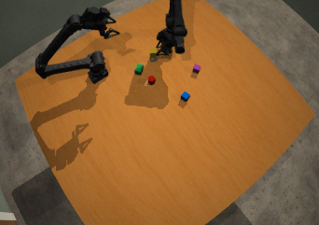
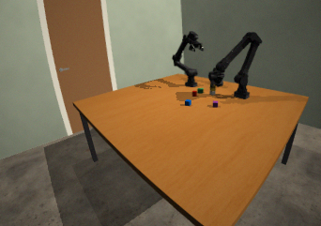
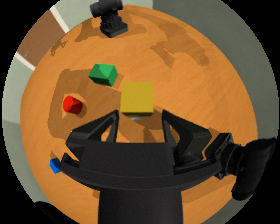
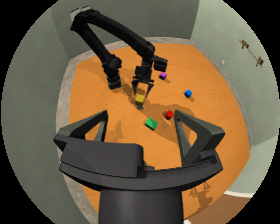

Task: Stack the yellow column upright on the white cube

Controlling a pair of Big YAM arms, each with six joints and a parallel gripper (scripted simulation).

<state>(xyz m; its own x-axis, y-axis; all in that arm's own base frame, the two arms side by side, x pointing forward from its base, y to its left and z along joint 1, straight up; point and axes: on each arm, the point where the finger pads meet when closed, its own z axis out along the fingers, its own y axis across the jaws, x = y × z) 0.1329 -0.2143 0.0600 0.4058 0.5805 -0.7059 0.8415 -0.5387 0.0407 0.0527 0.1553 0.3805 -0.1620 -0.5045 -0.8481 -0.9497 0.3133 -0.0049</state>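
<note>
The yellow column lies 20 mm to the right of my left hand, 20 mm below it and 10 mm behind it. From my left hand the other things lie so: white cube (70 mm below, 20 mm to the right, 10 mm behind); red cylinder (130 mm to the right, 120 mm ahead, 70 mm below); green cube (150 mm to the right, 70 mm below, 10 mm ahead).
</note>
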